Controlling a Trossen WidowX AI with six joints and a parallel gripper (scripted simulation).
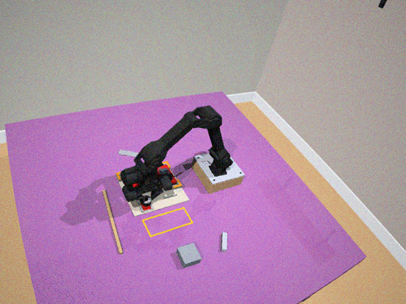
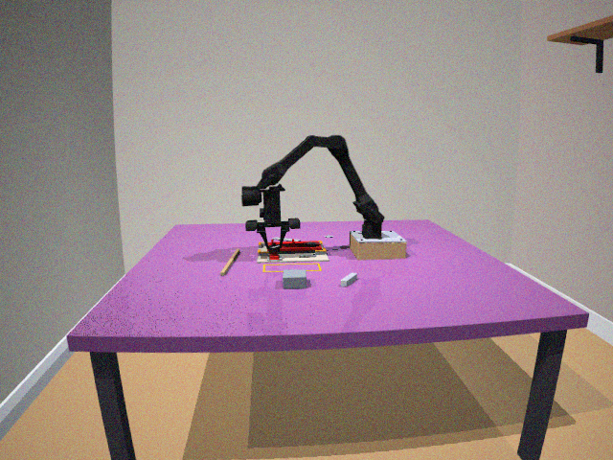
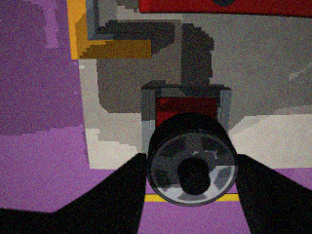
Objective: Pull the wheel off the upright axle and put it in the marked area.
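The grey axle mount is 10 mm below my gripper tip. From my gripper tip the other things lie so: wooden stick 150 mm ahead, 40 mm below, 30 mm to the left.
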